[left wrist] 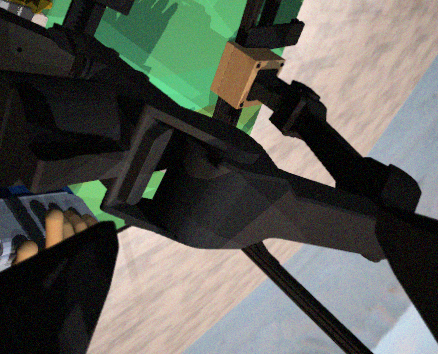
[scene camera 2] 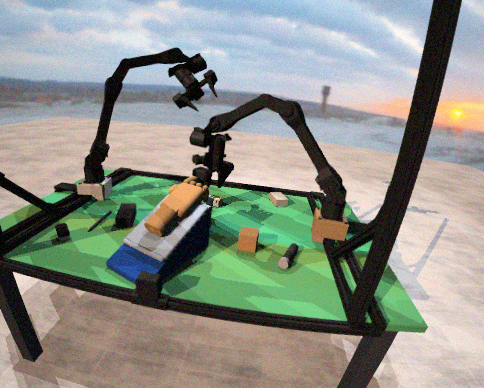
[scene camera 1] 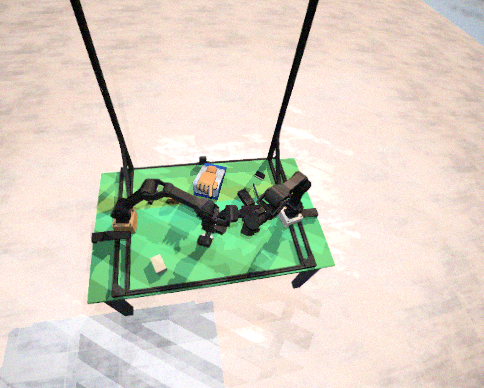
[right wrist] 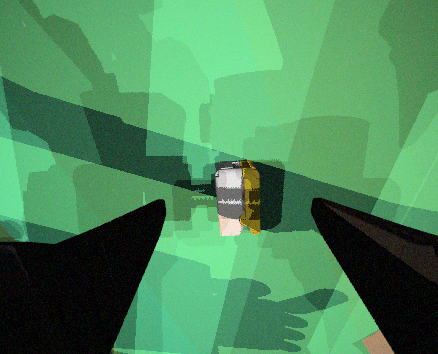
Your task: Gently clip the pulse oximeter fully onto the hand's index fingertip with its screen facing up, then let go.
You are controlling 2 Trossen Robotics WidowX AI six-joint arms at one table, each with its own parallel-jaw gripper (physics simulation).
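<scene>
The pulse oximeter, grey-white with a yellow side, lies on the green table just past the hand's fingertips. The tan model hand rests on a grey and blue wedge; its fingers also show in the left wrist view. My right gripper is open and empty, pointing down, with the oximeter below and between its fingers. My left gripper is open and empty, high above the table. In scene camera 1 the right arm hides the oximeter.
A tan cube, a dark cylinder and a beige block lie on the table. A black box, a pen and a small black piece lie near the left arm's base. Black frame rails ring the table.
</scene>
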